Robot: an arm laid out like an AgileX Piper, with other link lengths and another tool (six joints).
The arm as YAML. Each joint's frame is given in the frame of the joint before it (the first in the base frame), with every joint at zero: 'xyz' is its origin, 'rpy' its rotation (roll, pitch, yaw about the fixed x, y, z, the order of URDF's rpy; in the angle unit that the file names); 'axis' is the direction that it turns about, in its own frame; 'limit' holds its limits. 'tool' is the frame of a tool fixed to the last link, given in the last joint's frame.
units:
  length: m
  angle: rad
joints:
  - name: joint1
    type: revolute
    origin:
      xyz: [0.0, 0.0, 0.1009]
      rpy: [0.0, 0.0, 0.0]
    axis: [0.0, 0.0, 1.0]
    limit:
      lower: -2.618
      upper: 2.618
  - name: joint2
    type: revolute
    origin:
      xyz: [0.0, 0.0, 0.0]
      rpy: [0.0, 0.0, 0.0]
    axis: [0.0, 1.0, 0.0]
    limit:
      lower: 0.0
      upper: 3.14
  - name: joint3
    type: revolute
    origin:
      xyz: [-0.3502, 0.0, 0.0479]
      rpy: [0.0, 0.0, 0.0]
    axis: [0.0, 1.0, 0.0]
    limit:
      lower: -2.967
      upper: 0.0
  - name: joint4
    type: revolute
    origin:
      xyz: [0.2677, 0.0, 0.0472]
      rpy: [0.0, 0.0, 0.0]
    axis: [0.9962, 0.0, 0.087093]
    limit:
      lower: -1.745
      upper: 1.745
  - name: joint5
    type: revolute
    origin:
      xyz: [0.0, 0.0, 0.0]
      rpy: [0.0, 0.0, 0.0]
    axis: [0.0, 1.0, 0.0]
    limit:
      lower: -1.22
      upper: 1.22
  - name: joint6
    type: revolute
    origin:
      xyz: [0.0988, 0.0, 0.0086]
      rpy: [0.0, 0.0, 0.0]
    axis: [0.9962, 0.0, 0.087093]
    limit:
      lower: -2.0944
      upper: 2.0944
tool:
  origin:
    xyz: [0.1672, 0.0, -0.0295]
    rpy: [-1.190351, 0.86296, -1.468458]
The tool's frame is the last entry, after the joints.
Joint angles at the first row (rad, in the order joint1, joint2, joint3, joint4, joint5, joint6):
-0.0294, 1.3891, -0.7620, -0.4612, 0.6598, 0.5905
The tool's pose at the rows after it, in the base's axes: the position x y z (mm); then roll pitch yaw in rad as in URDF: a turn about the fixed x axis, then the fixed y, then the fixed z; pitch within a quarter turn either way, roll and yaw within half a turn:
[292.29 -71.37 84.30 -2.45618 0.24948 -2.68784]
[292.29 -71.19 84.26 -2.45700 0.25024 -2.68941]
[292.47 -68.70 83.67 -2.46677 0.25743 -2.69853]
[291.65 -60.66 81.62 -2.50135 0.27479 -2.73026]
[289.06 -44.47 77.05 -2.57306 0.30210 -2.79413]
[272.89 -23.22 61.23 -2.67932 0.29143 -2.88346]
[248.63 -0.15 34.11 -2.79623 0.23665 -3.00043]
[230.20 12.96 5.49 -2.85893 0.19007 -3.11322]
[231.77 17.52 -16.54 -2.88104 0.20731 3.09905]
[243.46 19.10 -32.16 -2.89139 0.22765 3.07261]
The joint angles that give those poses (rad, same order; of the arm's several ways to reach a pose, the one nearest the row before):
-0.0295, 1.3891, -0.7619, -0.4612, 0.6598, 0.5905
-0.0294, 1.3891, -0.7620, -0.4605, 0.6599, 0.5917
-0.0295, 1.3891, -0.7620, -0.4479, 0.6579, 0.5927
-0.0294, 1.3891, -0.7619, -0.4046, 0.6571, 0.5934
-0.0295, 1.3891, -0.7572, -0.3188, 0.6544, 0.5934
-0.0294, 1.3939, -0.7160, -0.2095, 0.6516, 0.5934
-0.0295, 1.4253, -0.6438, -0.0988, 0.6291, 0.6173
-0.0294, 1.4714, -0.5582, -0.0487, 0.5535, 0.6880
-0.0294, 1.5216, -0.4941, -0.0417, 0.4237, 0.7543
-0.0295, 1.5860, -0.4782, -0.0410, 0.3232, 0.7808

